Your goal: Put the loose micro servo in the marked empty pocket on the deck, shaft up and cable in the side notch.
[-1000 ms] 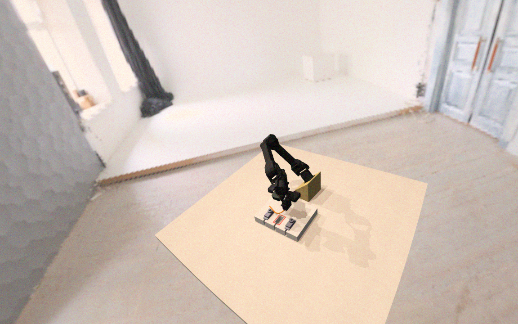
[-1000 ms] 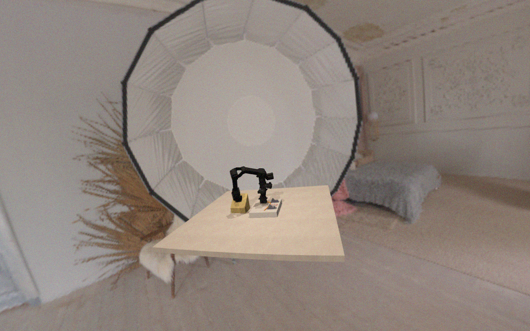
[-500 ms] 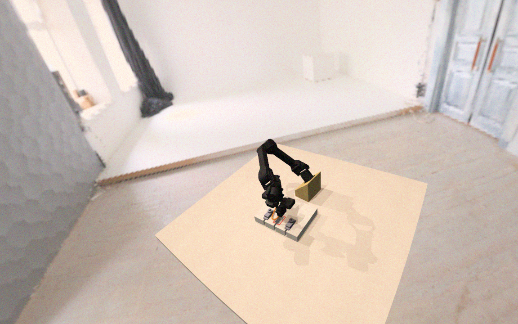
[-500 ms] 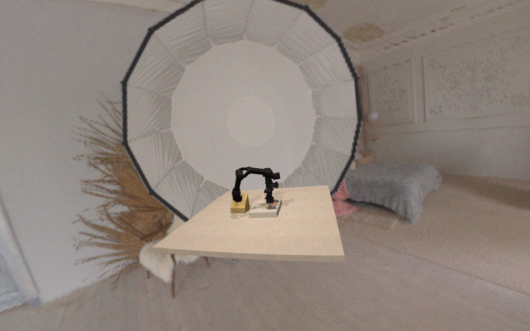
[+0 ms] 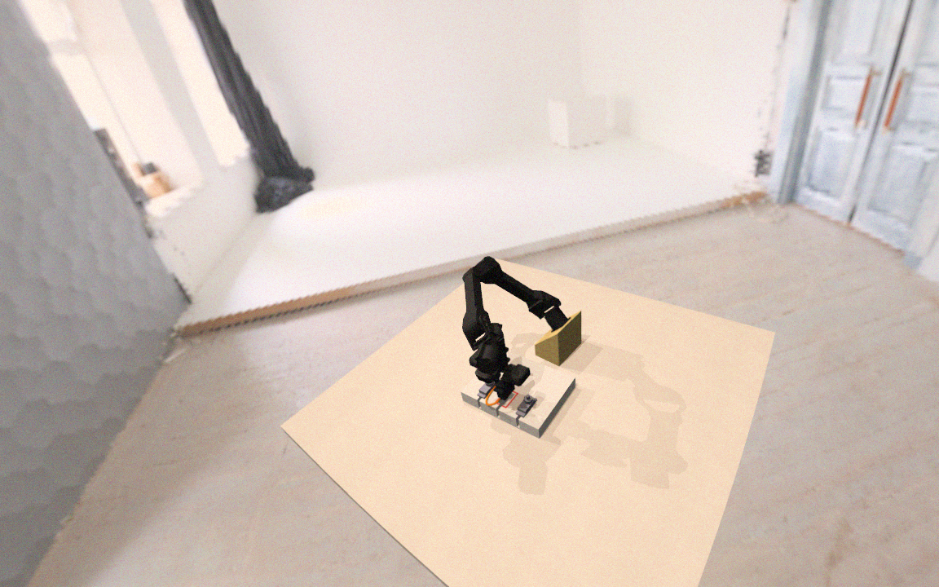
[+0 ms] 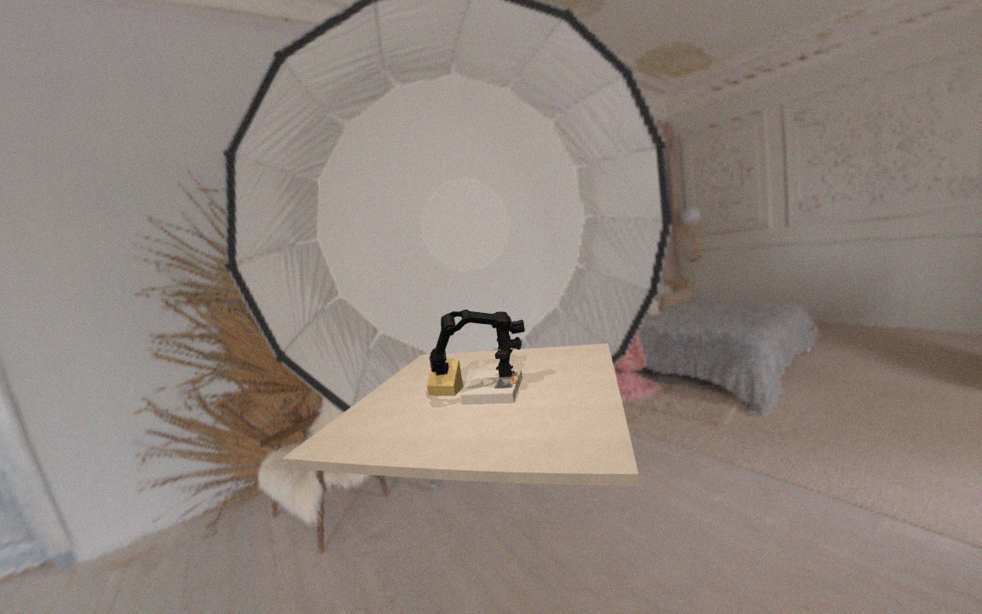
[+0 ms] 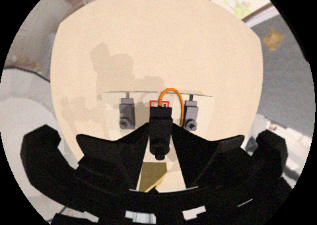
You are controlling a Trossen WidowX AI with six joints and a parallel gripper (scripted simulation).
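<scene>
Now: gripper tip 120 mm past the white deck and 90 mm above it.
</scene>
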